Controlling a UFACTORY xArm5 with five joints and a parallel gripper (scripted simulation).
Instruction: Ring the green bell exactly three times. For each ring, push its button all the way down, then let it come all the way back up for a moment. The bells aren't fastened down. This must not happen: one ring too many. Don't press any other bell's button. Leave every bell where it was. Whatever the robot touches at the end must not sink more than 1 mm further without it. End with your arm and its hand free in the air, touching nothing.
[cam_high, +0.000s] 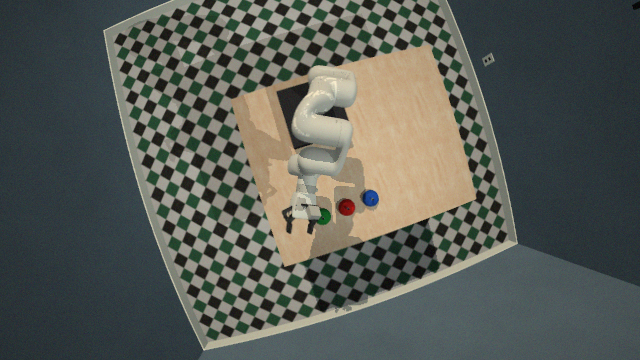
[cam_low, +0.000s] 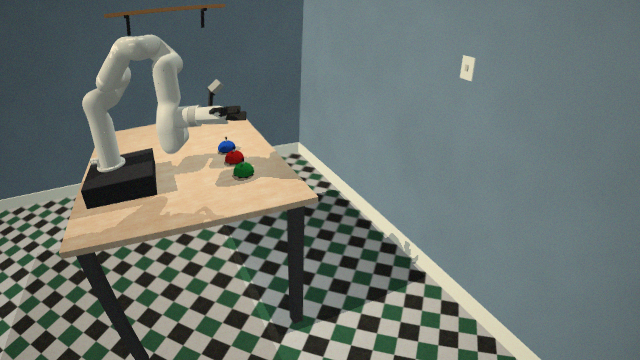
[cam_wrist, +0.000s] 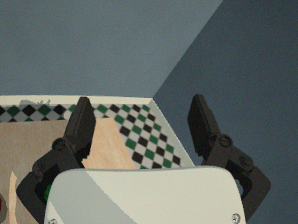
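Right now my hand is 1 cm short of the green bell, 10 cm to the right of it and 24 cm above it. The rest, counted from my hand: blue bell: 4 cm behind, 36 cm to the left, 24 cm below; red bell: 2 cm behind, 23 cm to the left, 24 cm below.
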